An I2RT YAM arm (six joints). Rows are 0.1 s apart.
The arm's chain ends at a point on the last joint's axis. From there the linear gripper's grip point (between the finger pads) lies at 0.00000 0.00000 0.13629 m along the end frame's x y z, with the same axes.
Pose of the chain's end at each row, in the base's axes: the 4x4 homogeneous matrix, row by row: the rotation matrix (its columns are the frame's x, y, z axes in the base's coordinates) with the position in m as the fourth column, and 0 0 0 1 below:
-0.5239 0.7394 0.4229 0.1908; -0.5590 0.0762 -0.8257 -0.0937; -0.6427 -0.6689 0.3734 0.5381; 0 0 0 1
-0.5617 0.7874 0.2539 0.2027; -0.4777 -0.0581 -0.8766 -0.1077; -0.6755 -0.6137 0.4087 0.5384; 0 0 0 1
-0.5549 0.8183 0.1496 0.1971; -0.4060 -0.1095 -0.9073 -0.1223; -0.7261 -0.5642 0.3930 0.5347; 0 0 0 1
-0.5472 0.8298 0.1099 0.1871; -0.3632 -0.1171 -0.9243 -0.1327; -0.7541 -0.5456 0.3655 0.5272; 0 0 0 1
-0.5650 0.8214 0.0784 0.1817; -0.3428 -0.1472 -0.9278 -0.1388; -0.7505 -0.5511 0.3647 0.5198; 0 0 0 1
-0.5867 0.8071 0.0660 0.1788; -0.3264 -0.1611 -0.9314 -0.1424; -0.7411 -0.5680 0.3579 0.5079; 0 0 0 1
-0.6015 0.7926 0.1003 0.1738; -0.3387 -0.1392 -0.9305 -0.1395; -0.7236 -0.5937 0.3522 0.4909; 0 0 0 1
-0.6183 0.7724 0.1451 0.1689; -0.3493 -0.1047 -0.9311 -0.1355; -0.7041 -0.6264 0.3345 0.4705; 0 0 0 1
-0.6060 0.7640 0.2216 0.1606; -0.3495 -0.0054 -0.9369 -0.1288; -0.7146 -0.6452 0.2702 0.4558; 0 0 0 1
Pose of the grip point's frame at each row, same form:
-0.5239 0.7394 0.4229 0.2484; -0.5590 0.0762 -0.8257 -0.2062; -0.6427 -0.6689 0.3734 0.5890; 0 0 0 1
-0.5617 0.7874 0.2539 0.2373; -0.4777 -0.0581 -0.8766 -0.2272; -0.6755 -0.6137 0.4087 0.5941; 0 0 0 1
-0.5549 0.8183 0.1496 0.2175; -0.4060 -0.1095 -0.9073 -0.2460; -0.7261 -0.5642 0.3930 0.5883; 0 0 0 1
-0.5472 0.8298 0.1099 0.2021; -0.3632 -0.1171 -0.9243 -0.2587; -0.7541 -0.5456 0.3655 0.5770; 0 0 0 1
-0.5650 0.8214 0.0784 0.1924; -0.3428 -0.1472 -0.9278 -0.2652; -0.7505 -0.5511 0.3647 0.5695; 0 0 0 1
-0.5867 0.8071 0.0660 0.1878; -0.3264 -0.1611 -0.9314 -0.2693; -0.7411 -0.5680 0.3579 0.5567; 0 0 0 1
-0.6015 0.7926 0.1003 0.1875; -0.3387 -0.1392 -0.9305 -0.2663; -0.7236 -0.5937 0.3522 0.5389; 0 0 0 1
-0.6183 0.7724 0.1451 0.1887; -0.3493 -0.1047 -0.9311 -0.2624; -0.7041 -0.6264 0.3345 0.5161; 0 0 0 1
-0.6060 0.7640 0.2216 0.1908; -0.3495 -0.0054 -0.9369 -0.2565; -0.7146 -0.6452 0.2702 0.4926; 0 0 0 1

